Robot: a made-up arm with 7 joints. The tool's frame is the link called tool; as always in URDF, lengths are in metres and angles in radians. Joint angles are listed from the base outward.
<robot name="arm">
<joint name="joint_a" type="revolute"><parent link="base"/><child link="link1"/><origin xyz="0 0 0.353"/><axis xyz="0 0 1"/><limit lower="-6.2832" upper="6.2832"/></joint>
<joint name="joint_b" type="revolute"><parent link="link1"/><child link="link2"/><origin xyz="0 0 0"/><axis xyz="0 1 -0.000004"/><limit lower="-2.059" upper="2.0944"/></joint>
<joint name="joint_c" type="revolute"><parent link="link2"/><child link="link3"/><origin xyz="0 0 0.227"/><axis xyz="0 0 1"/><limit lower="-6.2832" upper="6.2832"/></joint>
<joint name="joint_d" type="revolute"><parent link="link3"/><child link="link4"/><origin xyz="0.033 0 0"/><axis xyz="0 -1 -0.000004"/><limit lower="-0.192" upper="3.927"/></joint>
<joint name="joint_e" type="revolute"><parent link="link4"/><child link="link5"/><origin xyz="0.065 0 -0.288"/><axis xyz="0 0.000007 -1"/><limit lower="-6.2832" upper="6.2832"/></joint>
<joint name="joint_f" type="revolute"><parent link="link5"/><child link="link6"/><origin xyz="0 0 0"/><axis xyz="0 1 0.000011"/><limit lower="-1.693" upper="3.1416"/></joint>
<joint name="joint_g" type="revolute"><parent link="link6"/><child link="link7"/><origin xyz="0.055 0 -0.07"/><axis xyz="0 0.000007 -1"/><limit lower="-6.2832" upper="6.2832"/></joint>
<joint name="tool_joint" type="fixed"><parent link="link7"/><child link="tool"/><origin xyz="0 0 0" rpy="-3.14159 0 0"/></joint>
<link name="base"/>
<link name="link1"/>
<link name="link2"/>
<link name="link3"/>
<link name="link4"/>
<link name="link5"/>
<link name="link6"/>
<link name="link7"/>
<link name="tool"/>
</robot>
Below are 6 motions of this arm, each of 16 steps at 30 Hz.
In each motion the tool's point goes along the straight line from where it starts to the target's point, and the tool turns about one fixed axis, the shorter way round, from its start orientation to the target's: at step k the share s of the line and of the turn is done. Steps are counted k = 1, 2, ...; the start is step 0. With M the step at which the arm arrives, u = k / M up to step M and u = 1 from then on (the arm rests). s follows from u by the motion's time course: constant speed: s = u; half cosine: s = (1 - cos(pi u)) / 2; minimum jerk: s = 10 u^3 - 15 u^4 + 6 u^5.
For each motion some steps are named. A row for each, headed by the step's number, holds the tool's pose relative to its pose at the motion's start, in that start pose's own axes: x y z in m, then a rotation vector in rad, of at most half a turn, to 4 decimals.
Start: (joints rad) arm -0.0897 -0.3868 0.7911 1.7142 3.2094 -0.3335 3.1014
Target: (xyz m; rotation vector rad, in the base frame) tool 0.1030 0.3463 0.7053 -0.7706 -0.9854 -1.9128
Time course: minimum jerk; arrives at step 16
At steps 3, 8, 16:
3: 0.0017 -0.0050 0.0010 0.0241 0.0304 0.0030
8: 0.0177 -0.0514 0.0101 0.2476 0.3112 0.0308
16: 0.0355 -0.1027 0.0202 0.4952 0.6224 0.0616

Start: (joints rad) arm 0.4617 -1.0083 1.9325 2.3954 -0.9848 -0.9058 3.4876
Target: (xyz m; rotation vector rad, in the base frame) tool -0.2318 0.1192 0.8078 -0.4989 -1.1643 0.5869
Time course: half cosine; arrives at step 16
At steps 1, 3, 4, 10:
1: 0.0005 -0.0022 -0.0038 0.0014 0.0079 -0.0079
3: 0.0048 -0.0189 -0.0333 0.0121 0.0695 -0.0689
4: 0.0083 -0.0328 -0.0579 0.0211 0.1209 -0.1197
10: 0.0390 -0.1548 -0.2732 0.0995 0.5705 -0.5651

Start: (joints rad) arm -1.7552 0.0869 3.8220 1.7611 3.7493 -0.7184 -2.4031
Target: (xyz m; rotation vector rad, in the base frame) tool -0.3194 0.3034 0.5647 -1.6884 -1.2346 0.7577
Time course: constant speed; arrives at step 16
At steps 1, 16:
1: -0.0021 0.0018 0.0091 -0.0018 -0.0206 0.0060
16: -0.0341 0.0282 0.1459 -0.0293 -0.3304 0.0963

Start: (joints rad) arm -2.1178 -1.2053 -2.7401 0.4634 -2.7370 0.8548 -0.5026
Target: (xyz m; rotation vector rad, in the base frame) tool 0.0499 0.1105 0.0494 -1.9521 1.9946 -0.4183
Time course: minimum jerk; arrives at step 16
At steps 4, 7, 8, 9, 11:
4: -0.0061 -0.0120 0.0043 0.0489 0.0049 -0.0208
7: -0.0225 -0.0445 0.0159 0.1814 0.0184 -0.0772
8: -0.0293 -0.0579 0.0207 0.2361 0.0239 -0.1006
9: -0.0361 -0.0714 0.0255 0.2909 0.0294 -0.1239
11: -0.0480 -0.0950 0.0339 0.3873 0.0392 -0.1649

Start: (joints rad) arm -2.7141 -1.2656 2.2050 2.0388 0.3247 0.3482 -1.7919
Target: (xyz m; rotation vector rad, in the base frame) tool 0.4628 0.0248 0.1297 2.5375 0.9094 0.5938
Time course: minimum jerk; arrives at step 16
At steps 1, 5, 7, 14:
1: 0.0004 -0.0003 0.0000 0.0007 0.0007 0.0027
5: 0.0309 -0.0267 0.0031 0.0540 0.0587 0.2212
7: 0.0660 -0.0569 0.0066 0.1152 0.1252 0.4719
14: 0.1690 -0.1458 0.0168 0.2952 0.3207 1.2091

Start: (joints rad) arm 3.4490 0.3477 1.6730 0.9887 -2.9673 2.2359 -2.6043
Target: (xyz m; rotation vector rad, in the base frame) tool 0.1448 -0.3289 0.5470 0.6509 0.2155 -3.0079
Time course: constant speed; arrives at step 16
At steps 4, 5, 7, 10, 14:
4: -0.0093 -0.0167 -0.0096 -0.0121 -0.0237 0.1937
5: -0.0116 -0.0209 -0.0120 -0.0151 -0.0296 0.2422
7: -0.0162 -0.0293 -0.0167 -0.0212 -0.0414 0.3390
10: -0.0231 -0.0418 -0.0239 -0.0303 -0.0592 0.4843
14: -0.0324 -0.0585 -0.0335 -0.0424 -0.0828 0.6781

